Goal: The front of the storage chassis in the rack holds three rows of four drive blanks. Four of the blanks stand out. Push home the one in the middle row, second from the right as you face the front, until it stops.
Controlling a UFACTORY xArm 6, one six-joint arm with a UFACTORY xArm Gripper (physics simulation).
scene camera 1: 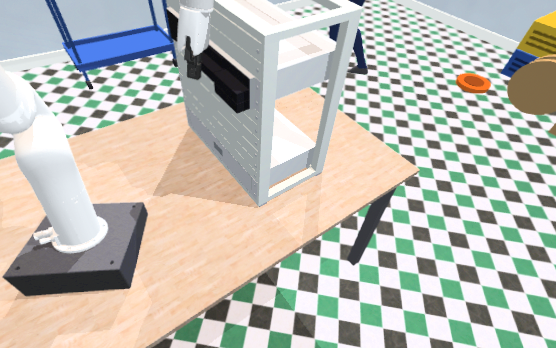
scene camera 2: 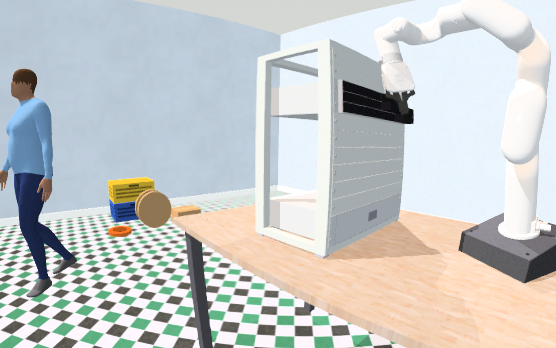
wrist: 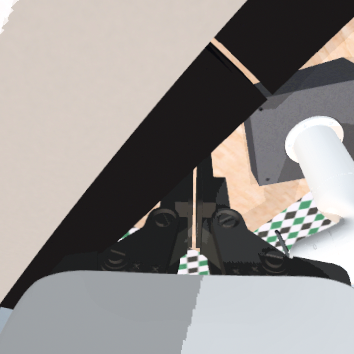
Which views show the rack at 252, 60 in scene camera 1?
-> Scene camera 1, scene camera 2 and the wrist view: all of them.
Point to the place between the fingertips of my gripper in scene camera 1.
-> At 193, 77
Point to a rack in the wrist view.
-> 111, 111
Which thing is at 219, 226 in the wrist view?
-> My gripper.
